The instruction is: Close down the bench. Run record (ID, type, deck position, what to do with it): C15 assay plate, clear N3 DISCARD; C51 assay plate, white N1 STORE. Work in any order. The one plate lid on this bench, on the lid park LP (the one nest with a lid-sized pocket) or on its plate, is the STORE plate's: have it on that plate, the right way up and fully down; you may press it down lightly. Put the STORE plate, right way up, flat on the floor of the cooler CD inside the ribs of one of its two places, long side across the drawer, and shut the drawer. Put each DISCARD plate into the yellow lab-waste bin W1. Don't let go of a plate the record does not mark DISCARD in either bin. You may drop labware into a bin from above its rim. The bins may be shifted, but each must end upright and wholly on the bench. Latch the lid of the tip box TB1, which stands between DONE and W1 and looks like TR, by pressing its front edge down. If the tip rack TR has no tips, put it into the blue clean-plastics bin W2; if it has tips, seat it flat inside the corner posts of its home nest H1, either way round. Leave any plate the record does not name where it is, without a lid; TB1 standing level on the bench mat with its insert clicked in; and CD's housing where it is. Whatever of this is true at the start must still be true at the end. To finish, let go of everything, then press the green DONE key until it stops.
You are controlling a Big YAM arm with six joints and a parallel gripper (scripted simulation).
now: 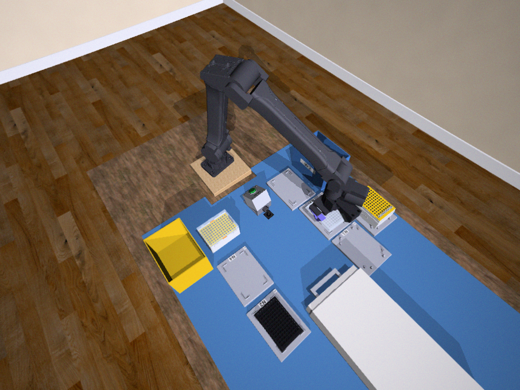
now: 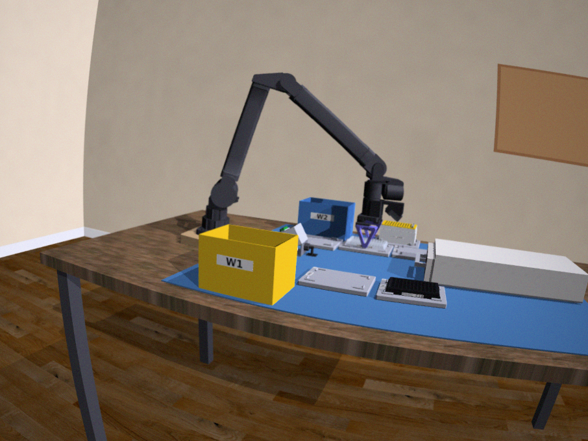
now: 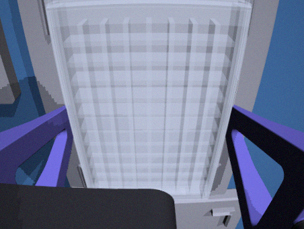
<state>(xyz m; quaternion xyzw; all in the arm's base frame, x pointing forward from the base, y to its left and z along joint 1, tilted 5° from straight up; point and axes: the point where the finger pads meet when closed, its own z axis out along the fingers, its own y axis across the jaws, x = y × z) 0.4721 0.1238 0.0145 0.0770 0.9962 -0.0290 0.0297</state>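
The grey nest N3 lies 2 cm below my hand. Round my hand: N3 label: 7 cm behind, 1 cm to the left, 1 cm below; clear assay plate: right at my hand; tip rack TR: 10 cm ahead, 12 cm to the left, 3 cm above.
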